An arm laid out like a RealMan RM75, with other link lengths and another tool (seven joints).
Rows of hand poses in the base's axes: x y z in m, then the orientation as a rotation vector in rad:
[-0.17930 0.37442 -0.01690 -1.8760 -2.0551 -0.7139]
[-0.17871 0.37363 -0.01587 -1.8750 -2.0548 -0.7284]
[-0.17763 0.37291 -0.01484 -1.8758 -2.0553 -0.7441]
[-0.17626 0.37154 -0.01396 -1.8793 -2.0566 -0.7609]
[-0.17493 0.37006 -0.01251 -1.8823 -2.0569 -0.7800]
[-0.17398 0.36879 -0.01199 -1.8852 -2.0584 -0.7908]
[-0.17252 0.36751 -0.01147 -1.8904 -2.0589 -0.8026]
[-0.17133 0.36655 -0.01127 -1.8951 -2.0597 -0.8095]
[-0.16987 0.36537 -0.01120 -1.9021 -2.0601 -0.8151]
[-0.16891 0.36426 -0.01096 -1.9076 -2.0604 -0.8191]
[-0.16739 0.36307 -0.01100 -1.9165 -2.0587 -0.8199]
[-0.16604 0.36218 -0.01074 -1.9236 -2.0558 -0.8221]
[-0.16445 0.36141 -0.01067 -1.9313 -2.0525 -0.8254]
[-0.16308 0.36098 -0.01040 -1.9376 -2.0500 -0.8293]
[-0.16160 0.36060 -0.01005 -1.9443 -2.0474 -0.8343]
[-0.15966 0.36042 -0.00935 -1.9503 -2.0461 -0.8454]
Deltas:
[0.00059 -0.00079 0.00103 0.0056 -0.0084 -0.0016]
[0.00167 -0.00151 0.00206 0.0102 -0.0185 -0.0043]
[0.00304 -0.00288 0.00294 0.0133 -0.0304 -0.0087]
[0.00437 -0.00436 0.00439 0.0179 -0.0431 -0.0134]
[0.00532 -0.00563 0.00491 0.0191 -0.0513 -0.0165]
[0.00678 -0.00691 0.00543 0.0200 -0.0601 -0.0214]
[0.00797 -0.00787 0.00563 0.0194 -0.0660 -0.0252]
[0.00943 -0.00905 0.00570 0.0176 -0.0714 -0.0303]
[0.01039 -0.01016 0.00594 0.0160 -0.0754 -0.0343]
[0.01191 -0.01135 0.00590 0.0129 -0.0772 -0.0405]
[0.01326 -0.01224 0.00616 0.0118 -0.0788 -0.0460]
[0.01485 -0.01301 0.00623 0.0110 -0.0810 -0.0523]
[0.01622 -0.01344 0.00650 0.0106 -0.0837 -0.0575]
[0.01770 -0.01382 0.00685 0.0104 -0.0871 -0.0632]
[0.01964 -0.01400 0.00755 0.0116 -0.0949 -0.0690]

